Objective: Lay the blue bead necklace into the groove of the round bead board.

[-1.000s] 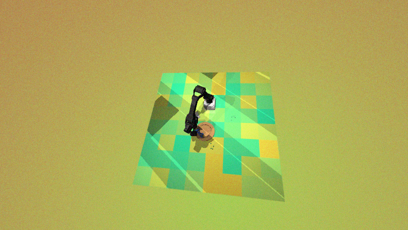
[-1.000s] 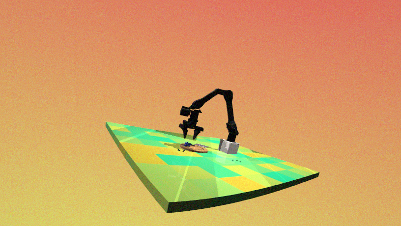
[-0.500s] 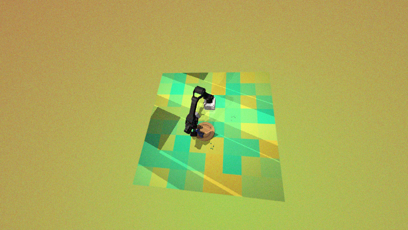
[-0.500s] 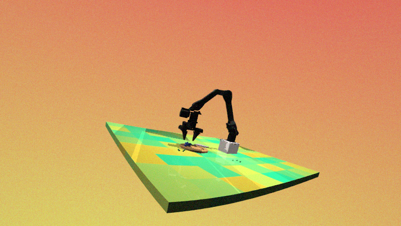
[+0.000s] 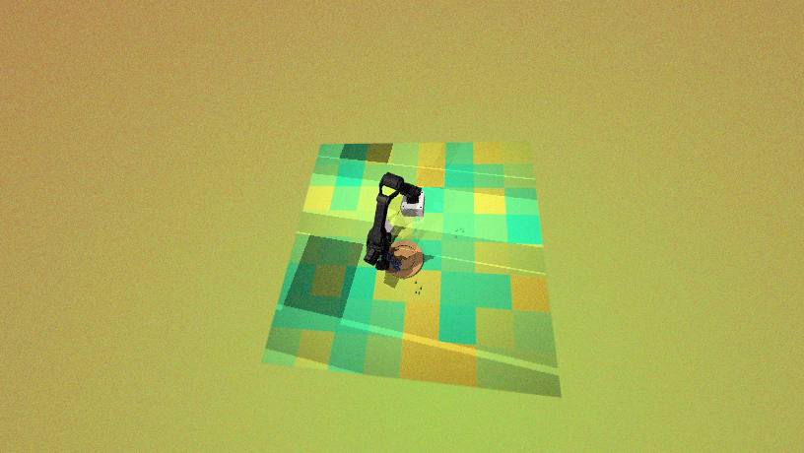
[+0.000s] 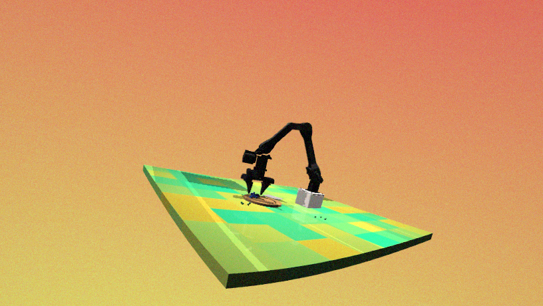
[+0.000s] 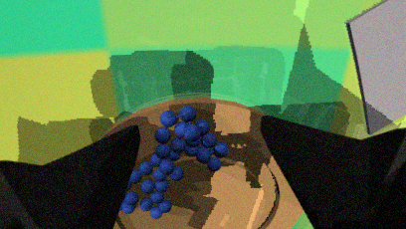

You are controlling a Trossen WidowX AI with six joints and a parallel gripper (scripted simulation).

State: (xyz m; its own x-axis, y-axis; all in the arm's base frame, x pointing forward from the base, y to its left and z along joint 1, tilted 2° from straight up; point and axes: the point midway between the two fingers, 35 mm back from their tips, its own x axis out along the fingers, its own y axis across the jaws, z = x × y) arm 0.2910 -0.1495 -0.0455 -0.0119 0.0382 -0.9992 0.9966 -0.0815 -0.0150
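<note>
My gripper tip is 10 mm short of the round bead board, 80 mm to the right of it and 10 mm above it. Also, from my gripper tip: flat grey piece: 160 mm behind, 20 mm to the right, 20 mm below.
</note>
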